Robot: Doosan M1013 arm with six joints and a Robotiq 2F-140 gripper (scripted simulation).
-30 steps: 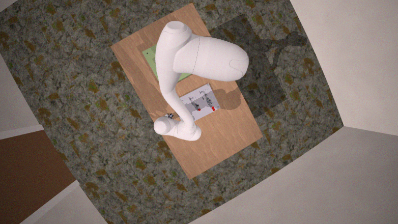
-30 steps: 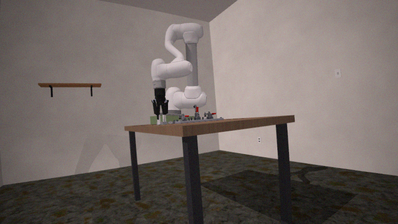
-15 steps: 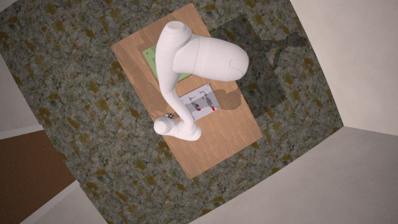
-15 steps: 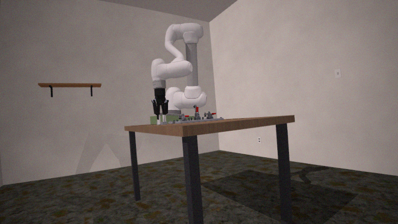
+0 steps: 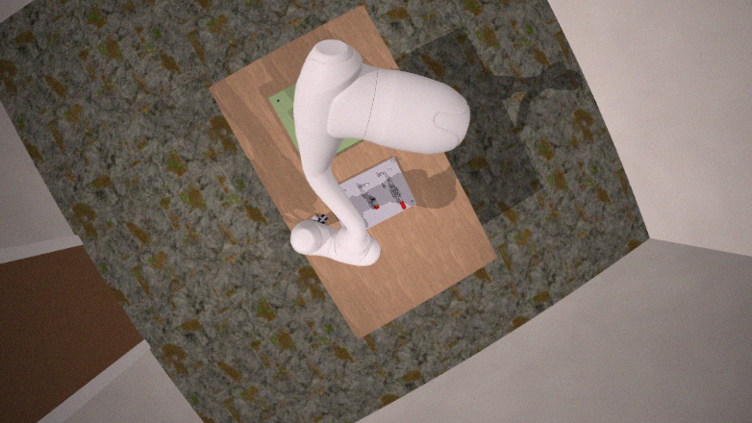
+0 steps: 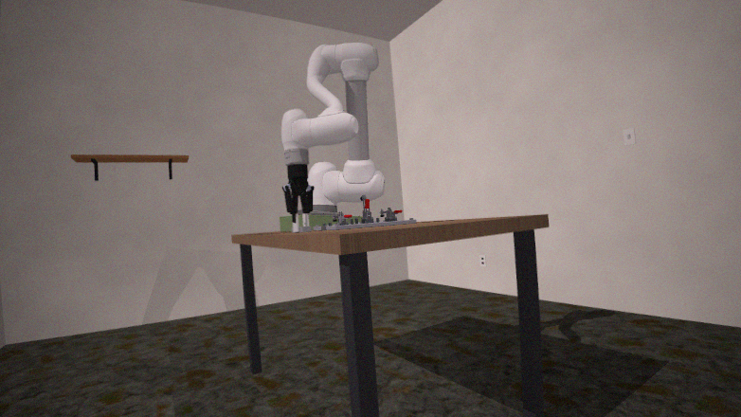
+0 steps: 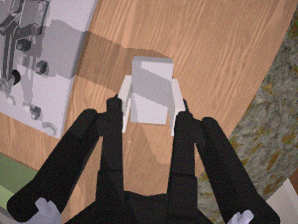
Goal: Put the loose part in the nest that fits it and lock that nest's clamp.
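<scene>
Now: the grey fixture plate 2 cm behind my hand, 26 cm to the left of it and 3 cm below it. The rest, counted from my hand: loose part: 3 cm below.
</scene>
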